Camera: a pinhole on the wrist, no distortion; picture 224 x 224 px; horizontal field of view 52.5 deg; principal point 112.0 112.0 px. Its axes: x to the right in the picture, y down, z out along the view. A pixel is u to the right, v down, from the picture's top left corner.
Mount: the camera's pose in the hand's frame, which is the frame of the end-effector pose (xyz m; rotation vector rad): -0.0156 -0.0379 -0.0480 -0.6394 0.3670 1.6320
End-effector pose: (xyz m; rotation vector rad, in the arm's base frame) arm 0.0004 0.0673 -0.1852 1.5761 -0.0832 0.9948
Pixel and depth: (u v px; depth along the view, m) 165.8 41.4 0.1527
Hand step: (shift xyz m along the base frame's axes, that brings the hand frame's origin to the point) -0.0186 -0.0738 0.0711
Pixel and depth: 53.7 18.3 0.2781
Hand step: 0.1057 -0.1951 0.1121
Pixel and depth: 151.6 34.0 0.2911
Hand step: -0.0020 -0.1821 0.1717
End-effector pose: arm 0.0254 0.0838 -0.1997 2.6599 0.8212 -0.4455
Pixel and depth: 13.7 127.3 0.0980
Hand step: -0.0508 -0.0269 -0.0375
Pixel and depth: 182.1 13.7 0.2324
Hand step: 0.1043 -0.1585 -0.0721
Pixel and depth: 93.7 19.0 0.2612
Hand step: 0.0606 -0.1418 -0.1574
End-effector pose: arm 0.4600 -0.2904 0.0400 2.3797 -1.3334 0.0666
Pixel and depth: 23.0 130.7 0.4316
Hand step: -0.1855 -0.0772 -0.3645
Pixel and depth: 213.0 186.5 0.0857
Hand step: -0.0636 0.0355 0.0030
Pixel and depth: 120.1 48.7 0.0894
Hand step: -0.0254 -0.0110 -0.0175
